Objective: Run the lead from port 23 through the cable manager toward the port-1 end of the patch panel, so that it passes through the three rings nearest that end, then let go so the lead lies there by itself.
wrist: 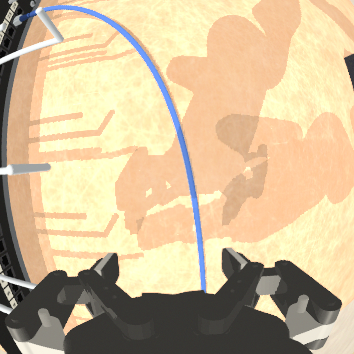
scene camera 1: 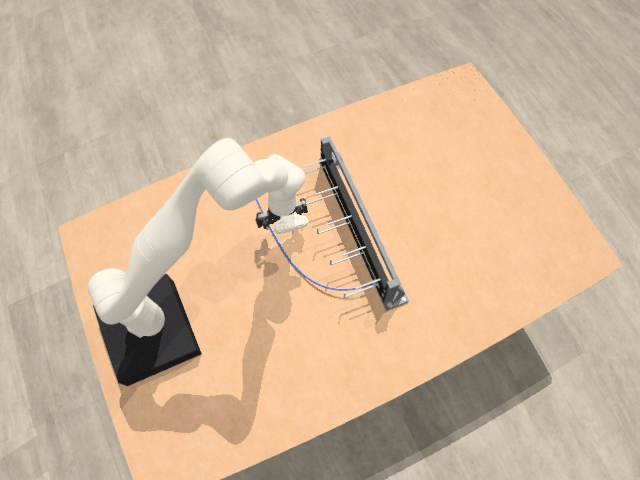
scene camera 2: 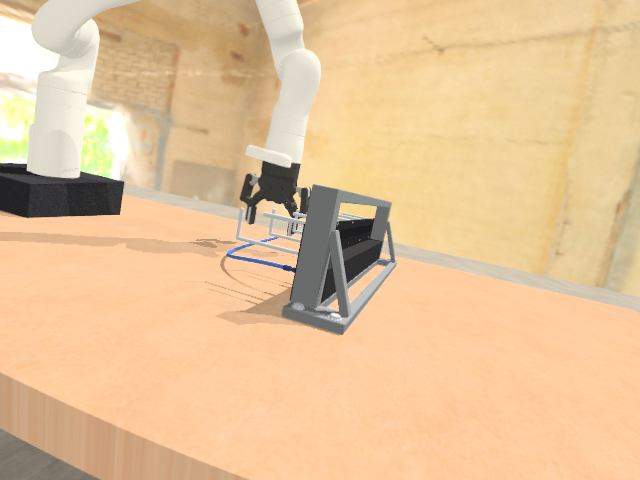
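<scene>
The blue lead (scene camera 1: 311,280) (scene camera 2: 258,261) (wrist: 193,186) leaves the port-23 end of the patch panel (scene camera 1: 356,229) (scene camera 2: 313,248), runs below the nearest ring (scene camera 1: 361,288) (scene camera 2: 268,245) and curves low over the table, outside the other rings. Its far part is hidden behind the arm in the first scene view and behind the gripper body in the wrist view. My gripper (scene camera 1: 282,213) (scene camera 2: 271,221) (wrist: 169,262) is open and empty, pointing down above the lead. In the wrist view the lead crosses between the spread fingertips, farther below. The port-1 end is the far end of the panel.
Open-fronted white wire rings, such as the middle one (scene camera 1: 330,228) (wrist: 30,169), stick out from the panel toward the arm, beside my gripper. The panel's grey end bracket (scene camera 1: 393,295) stands on the table (scene camera 1: 491,206) (scene camera 2: 439,387). The black robot base (scene camera 1: 170,335) (scene camera 2: 72,198) is opposite.
</scene>
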